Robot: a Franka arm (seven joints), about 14 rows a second.
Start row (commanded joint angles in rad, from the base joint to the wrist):
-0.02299, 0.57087, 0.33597, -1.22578, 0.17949, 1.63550, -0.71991
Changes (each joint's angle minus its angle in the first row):
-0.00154, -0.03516, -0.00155, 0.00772, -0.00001, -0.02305, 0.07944
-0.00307, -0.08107, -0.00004, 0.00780, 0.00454, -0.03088, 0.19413
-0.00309, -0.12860, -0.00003, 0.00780, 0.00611, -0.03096, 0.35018
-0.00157, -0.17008, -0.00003, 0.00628, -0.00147, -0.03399, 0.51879
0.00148, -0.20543, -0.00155, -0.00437, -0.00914, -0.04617, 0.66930
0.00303, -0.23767, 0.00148, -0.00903, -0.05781, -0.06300, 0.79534
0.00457, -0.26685, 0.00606, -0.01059, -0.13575, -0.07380, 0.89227
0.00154, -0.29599, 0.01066, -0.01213, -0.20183, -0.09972, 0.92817
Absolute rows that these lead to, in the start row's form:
-0.02453, 0.53571, 0.33442, -1.21806, 0.17948, 1.61245, -0.64047
-0.02606, 0.48980, 0.33593, -1.21798, 0.18403, 1.60462, -0.52578
-0.02608, 0.44227, 0.33594, -1.21798, 0.18560, 1.60454, -0.36973
-0.02456, 0.40079, 0.33594, -1.21950, 0.17802, 1.60151, -0.20112
-0.02151, 0.36544, 0.33442, -1.23015, 0.17035, 1.58933, -0.05061
-0.01996, 0.33320, 0.33745, -1.23481, 0.12168, 1.57250, 0.07543
-0.01842, 0.30402, 0.34203, -1.23637, 0.04374, 1.56170, 0.17236
-0.02145, 0.27488, 0.34663, -1.23791, -0.02234, 1.53578, 0.20826

